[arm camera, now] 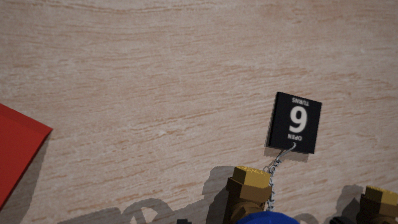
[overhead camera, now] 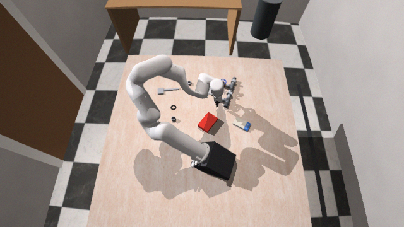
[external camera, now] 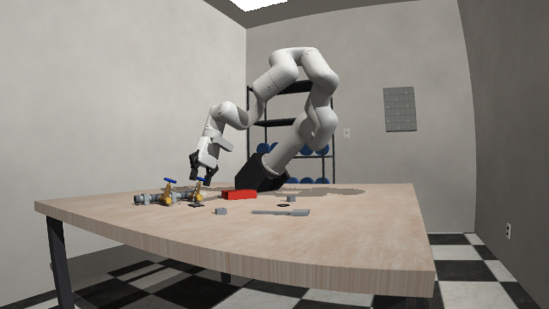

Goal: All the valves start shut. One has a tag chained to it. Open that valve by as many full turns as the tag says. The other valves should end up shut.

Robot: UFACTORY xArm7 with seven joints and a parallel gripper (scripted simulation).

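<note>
The black tag lies 80 mm below my hand, 70 mm ahead of it and 60 mm to the left of it. From my hand the other things lie so: red block (170 mm behind, 70 mm below, 20 mm to the left); white box (200 mm to the right, 120 mm behind, 80 mm below); grey flat tool (390 mm to the left, 80 mm below).
</note>
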